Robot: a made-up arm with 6 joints.
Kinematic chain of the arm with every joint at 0, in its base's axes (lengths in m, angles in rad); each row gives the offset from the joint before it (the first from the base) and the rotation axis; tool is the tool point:
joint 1: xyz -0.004 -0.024 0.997 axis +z
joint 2: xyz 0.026 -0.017 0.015 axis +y
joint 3: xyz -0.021 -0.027 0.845 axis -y
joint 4: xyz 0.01 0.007 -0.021 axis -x
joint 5: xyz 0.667 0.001 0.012 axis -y
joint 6: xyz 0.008 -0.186 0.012 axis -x
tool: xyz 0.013 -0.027 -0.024
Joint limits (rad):
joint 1: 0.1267..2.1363
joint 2: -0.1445..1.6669
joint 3: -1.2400..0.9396
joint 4: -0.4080..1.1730
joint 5: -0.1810..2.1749
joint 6: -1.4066..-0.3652
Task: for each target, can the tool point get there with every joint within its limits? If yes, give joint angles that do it. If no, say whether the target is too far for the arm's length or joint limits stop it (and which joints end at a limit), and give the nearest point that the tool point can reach.
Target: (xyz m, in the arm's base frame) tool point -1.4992 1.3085 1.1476
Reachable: no: too far | nearest point -0.7715 1.3157 1.1202 | short by 0.728 m
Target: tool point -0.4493 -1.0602 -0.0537
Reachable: no: joint limits stop it (at a limit: joint 1, joint 2, joint 6) | nearest point 0.3131 -0.2241 0.5474 | short by 1.281 m
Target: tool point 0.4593 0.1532 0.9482
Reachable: yes | joints 0.7723 0.7521 -1.0732 0.3859 0.5090 -1.1770
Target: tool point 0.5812 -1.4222 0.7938
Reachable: no: joint limits stop it (at a limit: joint 1, joint 5, joint 6) | nearest point 0.4273 -0.2137 0.7938 | short by 1.218 m
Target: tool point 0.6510 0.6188 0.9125
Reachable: yes | joints 0.9374 0.8611 -0.5456 1.0230 0.0171 -0.5565
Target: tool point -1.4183 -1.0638 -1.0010
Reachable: no: too far | nearest point -0.2362 0.4760 0.3151 | short by 2.345 m
